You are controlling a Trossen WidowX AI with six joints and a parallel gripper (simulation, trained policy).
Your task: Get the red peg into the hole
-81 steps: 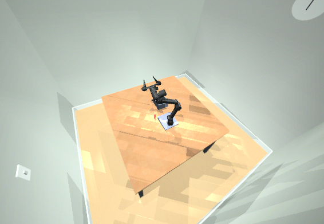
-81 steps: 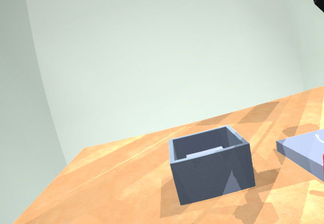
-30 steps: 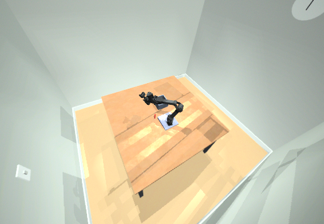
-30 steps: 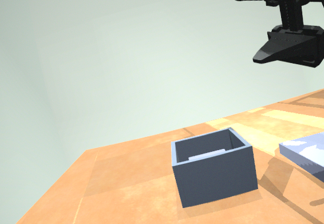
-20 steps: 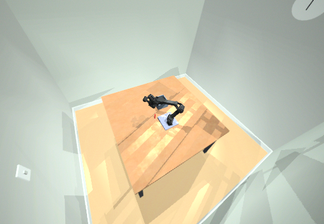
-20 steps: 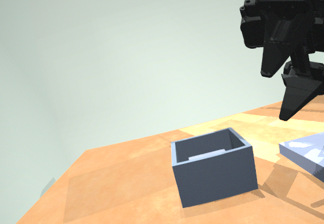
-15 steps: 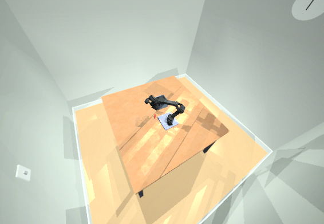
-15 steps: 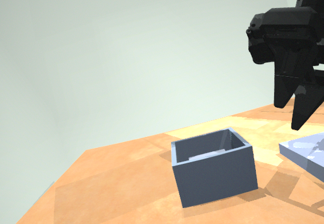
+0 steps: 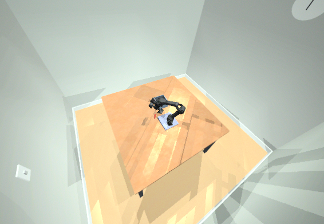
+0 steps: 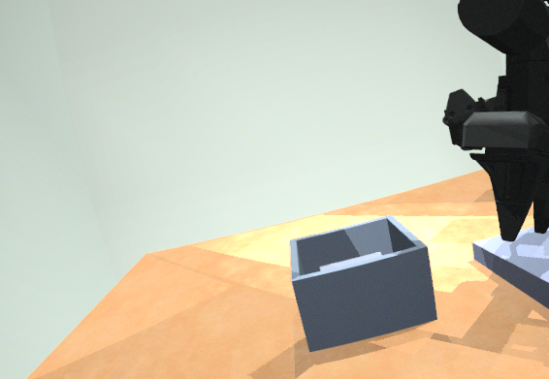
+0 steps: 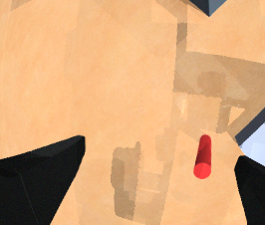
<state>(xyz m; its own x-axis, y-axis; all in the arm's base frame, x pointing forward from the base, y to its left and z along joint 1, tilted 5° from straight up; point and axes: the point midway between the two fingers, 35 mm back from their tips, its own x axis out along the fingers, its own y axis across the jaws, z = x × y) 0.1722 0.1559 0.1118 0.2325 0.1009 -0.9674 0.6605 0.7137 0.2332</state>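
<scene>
My gripper tip is now 8 cm above the red peg and 3 cm past it. Also, from my gripper tip: grey-blue box: 17 cm ahead, 15 cm to the right, 9 cm below; pale plate: 17 cm ahead, 15 cm to the right, 7 cm below.
</scene>
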